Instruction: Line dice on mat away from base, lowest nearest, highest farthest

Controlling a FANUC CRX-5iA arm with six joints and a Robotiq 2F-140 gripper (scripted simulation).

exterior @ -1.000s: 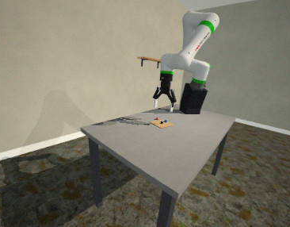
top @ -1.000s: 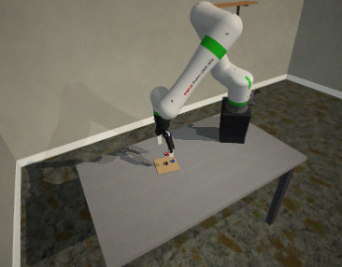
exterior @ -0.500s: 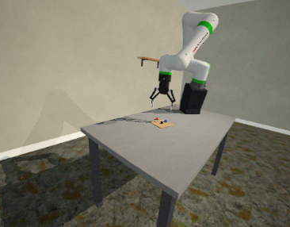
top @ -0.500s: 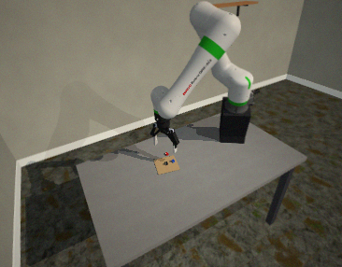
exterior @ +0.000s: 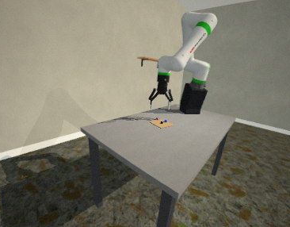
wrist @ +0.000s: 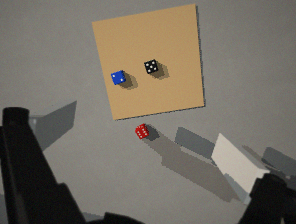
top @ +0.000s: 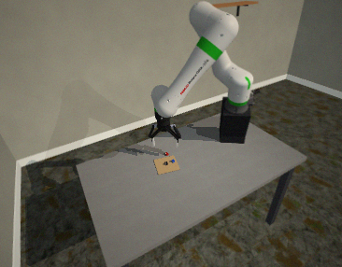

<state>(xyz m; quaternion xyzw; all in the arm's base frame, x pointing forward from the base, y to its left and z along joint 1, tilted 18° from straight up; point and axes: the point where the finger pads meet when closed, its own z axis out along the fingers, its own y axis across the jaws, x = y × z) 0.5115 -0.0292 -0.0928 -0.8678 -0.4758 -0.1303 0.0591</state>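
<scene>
Right now the red die is 20 mm behind my hand, 40 mm to the right of it and 110 mm below it. Also, from my hand: black die (20 mm ahead, 50 mm to the left, 110 mm below); then blue die (20 mm behind, 50 mm to the left, 110 mm below); then tan mat (20 mm ahead, 50 mm to the left, 120 mm below).
</scene>
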